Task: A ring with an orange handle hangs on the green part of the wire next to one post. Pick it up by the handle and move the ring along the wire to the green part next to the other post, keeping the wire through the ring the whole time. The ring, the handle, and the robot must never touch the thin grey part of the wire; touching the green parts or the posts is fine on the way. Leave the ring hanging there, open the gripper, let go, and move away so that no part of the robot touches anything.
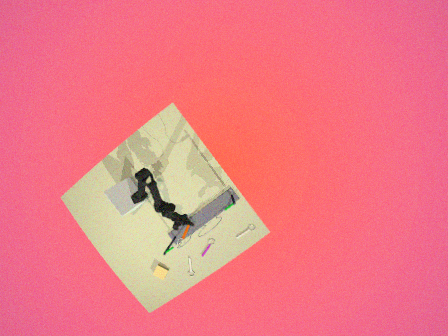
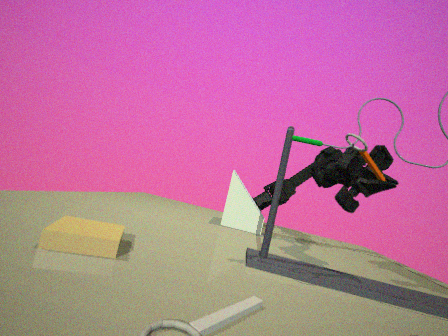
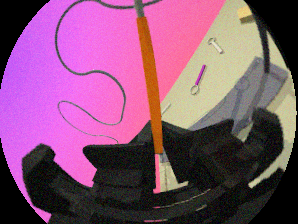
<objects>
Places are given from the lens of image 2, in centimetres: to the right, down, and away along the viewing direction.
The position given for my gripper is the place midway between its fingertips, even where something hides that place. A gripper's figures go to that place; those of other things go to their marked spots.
my gripper [image 2: 396, 184]: 38, 4, 53
yellow block [image 2: 69, 234]: -21, 9, 33
</objects>
